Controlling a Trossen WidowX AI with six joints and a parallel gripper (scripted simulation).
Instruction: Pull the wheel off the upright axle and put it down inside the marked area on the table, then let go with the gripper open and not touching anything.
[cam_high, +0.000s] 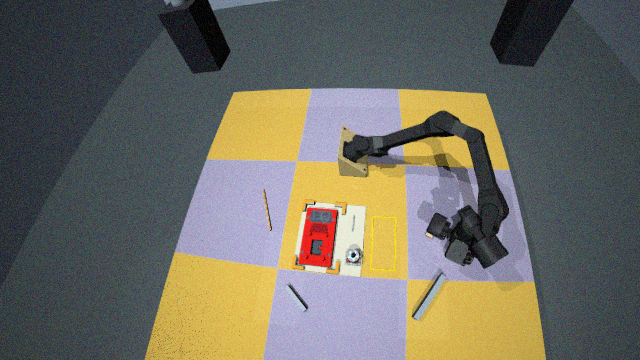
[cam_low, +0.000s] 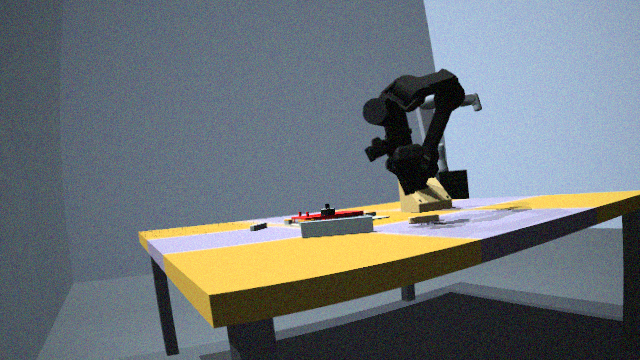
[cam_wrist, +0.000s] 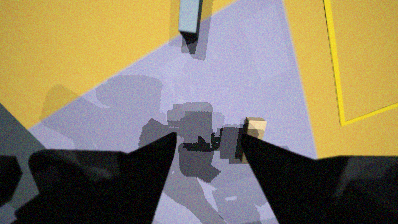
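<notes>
Now: gripper tip 7 cm past the tan block, 7 cm above it and 4 cm to the left of it. Also, from my gripper tip: thin orange rod (64 cm to the right, 10 cm behind, 7 cm below).
</notes>
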